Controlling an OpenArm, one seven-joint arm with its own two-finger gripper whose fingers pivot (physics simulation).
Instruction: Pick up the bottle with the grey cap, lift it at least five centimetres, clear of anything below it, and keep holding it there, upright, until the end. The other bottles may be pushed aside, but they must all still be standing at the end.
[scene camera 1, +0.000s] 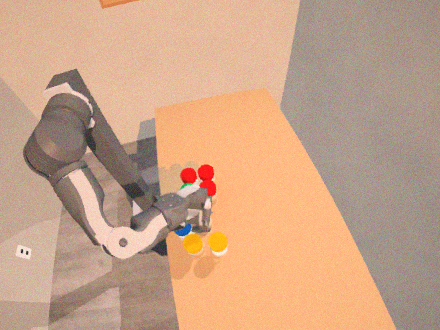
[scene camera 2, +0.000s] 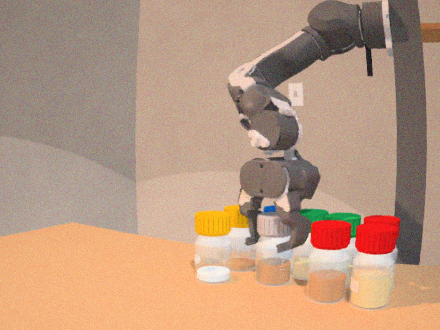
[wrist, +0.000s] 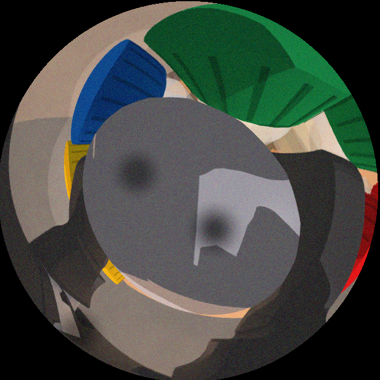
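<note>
The bottle with the grey cap (scene camera 2: 273, 225) (wrist: 150, 225) stands upright, its base on the table, with brown contents low in its clear body. In the wrist view its cap fills the middle, very close to the camera. My gripper (scene camera 2: 270, 243) (scene camera 1: 205, 219) points down over it and is shut on this bottle, one finger on each side just below the cap. The fingertips are hidden behind the cap in the wrist view. In scene camera 1 the hand hides most of the bottle.
Upright bottles stand close around: yellow caps (scene camera 1: 193, 244) (scene camera 1: 218, 242) (scene camera 2: 213, 223), a blue cap (scene camera 1: 183, 229) (wrist: 122, 92), green caps (scene camera 2: 342, 223) (wrist: 235, 65) and red caps (scene camera 1: 206, 172) (scene camera 2: 330, 234). The blue and green caps are nearest. The table (scene camera 1: 280, 225) extends beyond them.
</note>
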